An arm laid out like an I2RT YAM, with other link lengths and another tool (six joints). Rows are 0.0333 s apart.
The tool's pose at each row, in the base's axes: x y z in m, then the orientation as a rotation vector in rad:
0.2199 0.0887 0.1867 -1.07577 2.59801 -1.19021
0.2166 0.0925 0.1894 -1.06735 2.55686 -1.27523
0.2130 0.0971 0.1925 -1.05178 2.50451 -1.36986
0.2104 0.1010 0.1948 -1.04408 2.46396 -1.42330
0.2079 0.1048 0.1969 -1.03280 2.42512 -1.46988
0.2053 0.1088 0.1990 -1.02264 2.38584 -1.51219
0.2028 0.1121 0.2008 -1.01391 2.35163 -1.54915
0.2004 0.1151 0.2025 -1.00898 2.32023 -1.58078
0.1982 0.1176 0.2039 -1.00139 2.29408 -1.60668
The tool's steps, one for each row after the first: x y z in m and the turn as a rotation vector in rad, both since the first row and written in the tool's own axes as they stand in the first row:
0.0006 0.0017 -0.0054 0.05924 0.01778 -0.00598
0.0010 0.0036 -0.0117 0.12879 0.03573 -0.00919
0.0009 0.0053 -0.0167 0.17376 0.03980 -0.01163
0.0008 0.0069 -0.0214 0.21557 0.04196 -0.01086
0.0007 0.0087 -0.0263 0.25579 0.04219 -0.01039
0.0008 0.0104 -0.0305 0.29078 0.04325 -0.01046
0.0010 0.0119 -0.0344 0.32150 0.04339 -0.01244
0.0014 0.0133 -0.0377 0.34750 0.04362 -0.01177

